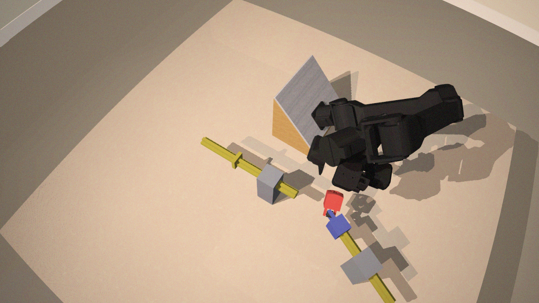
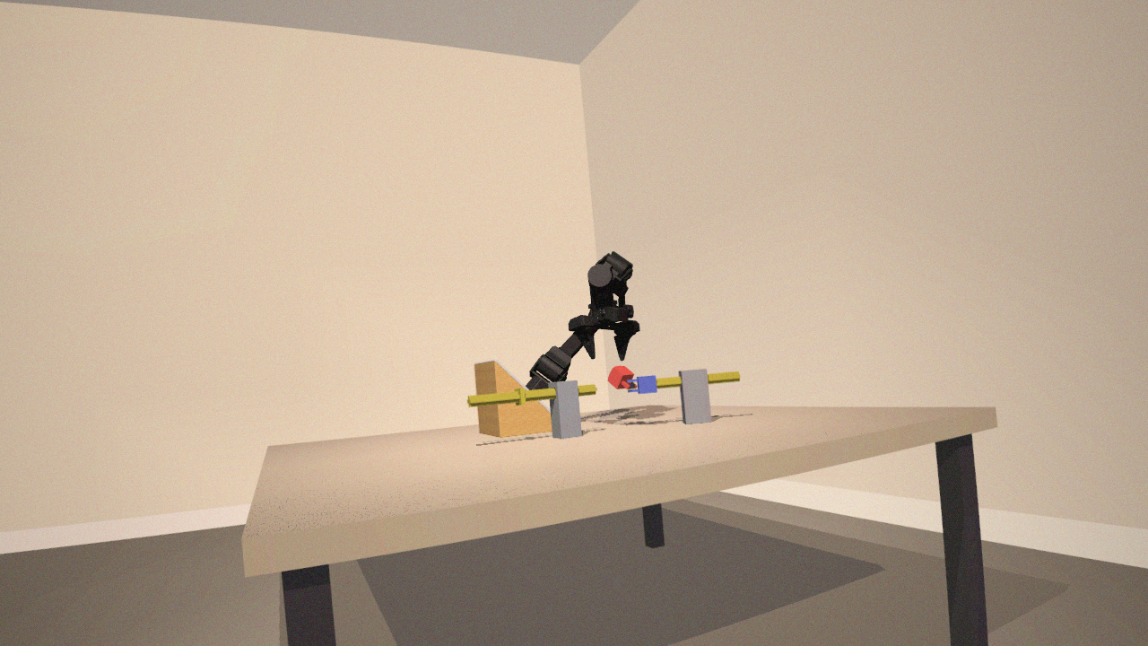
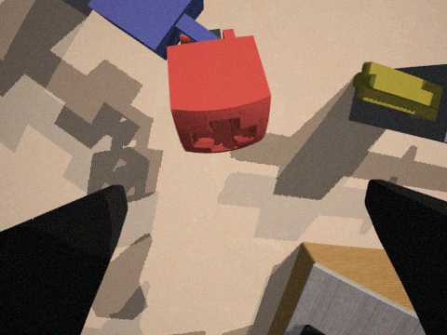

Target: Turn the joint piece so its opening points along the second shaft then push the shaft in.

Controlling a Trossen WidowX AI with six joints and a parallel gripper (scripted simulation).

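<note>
My gripper tip is 3 cm short of the red joint piece, 2 cm to the right of it and 5 cm above it.
</note>
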